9 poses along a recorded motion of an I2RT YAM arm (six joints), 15 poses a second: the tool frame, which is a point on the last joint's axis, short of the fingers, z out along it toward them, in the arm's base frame.
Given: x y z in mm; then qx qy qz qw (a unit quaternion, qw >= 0).
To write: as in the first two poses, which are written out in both.
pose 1, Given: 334.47, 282.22, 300.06, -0.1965, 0.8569, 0.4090, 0.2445
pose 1, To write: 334.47, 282.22, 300.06, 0.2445, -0.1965, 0.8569, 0.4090
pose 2, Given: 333.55, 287.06, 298.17, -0.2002, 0.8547, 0.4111, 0.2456
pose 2, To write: 333.55, 287.06, 298.17, 0.2456, -0.2002, 0.8547, 0.4111
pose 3, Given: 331.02, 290.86, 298.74, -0.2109, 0.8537, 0.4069, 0.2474
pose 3, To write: 331.02, 290.86, 298.74, 0.2474, -0.2109, 0.8537, 0.4069
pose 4, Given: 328.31, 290.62, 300.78, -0.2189, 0.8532, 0.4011, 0.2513
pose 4, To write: 328.31, 290.62, 300.78, 0.2513, -0.2189, 0.8532, 0.4011
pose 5, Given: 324.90, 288.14, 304.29, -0.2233, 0.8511, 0.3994, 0.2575
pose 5, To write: 324.90, 288.14, 304.29, 0.2575, -0.2233, 0.8511, 0.3994
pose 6, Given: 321.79, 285.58, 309.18, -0.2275, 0.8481, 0.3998, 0.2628
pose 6, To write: 321.79, 285.58, 309.18, 0.2628, -0.2275, 0.8481, 0.3998
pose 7, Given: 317.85, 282.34, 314.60, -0.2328, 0.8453, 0.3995, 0.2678
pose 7, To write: 317.85, 282.34, 314.60, 0.2678, -0.2328, 0.8453, 0.3995
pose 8, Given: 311.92, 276.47, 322.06, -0.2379, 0.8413, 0.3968, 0.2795
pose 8, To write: 311.92, 276.47, 322.06, 0.2795, -0.2379, 0.8413, 0.3968
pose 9, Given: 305.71, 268.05, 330.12, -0.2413, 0.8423, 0.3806, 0.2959
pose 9, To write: 305.71, 268.05, 330.12, 0.2959, -0.2413, 0.8423, 0.3806
